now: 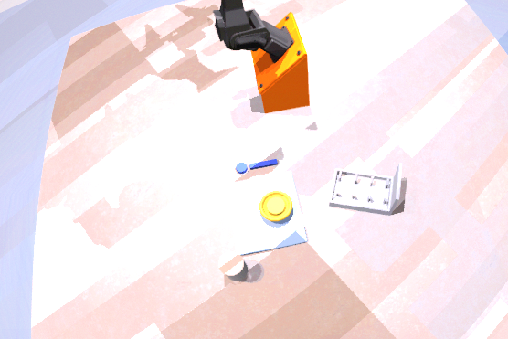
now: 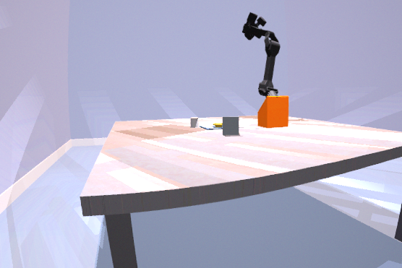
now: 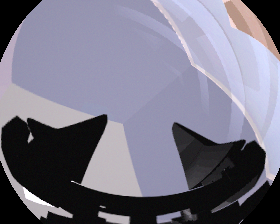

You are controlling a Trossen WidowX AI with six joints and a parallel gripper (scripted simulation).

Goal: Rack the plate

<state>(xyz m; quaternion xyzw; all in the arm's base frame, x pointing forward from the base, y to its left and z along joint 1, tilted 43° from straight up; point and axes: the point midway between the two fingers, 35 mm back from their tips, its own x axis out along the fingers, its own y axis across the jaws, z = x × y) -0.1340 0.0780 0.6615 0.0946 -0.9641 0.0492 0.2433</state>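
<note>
Now: gripper tip 51 cm short of the yellow plate, 30 cm to the right of it and 64 cm above it. Also, from my gripper tip: light blue mat: 51 cm ahead, 28 cm to the left, 66 cm below; then blue spoon: 41 cm ahead, 28 cm to the left, 66 cm below; then white cup: 61 cm ahead, 20 cm to the left, 64 cm below.
</note>
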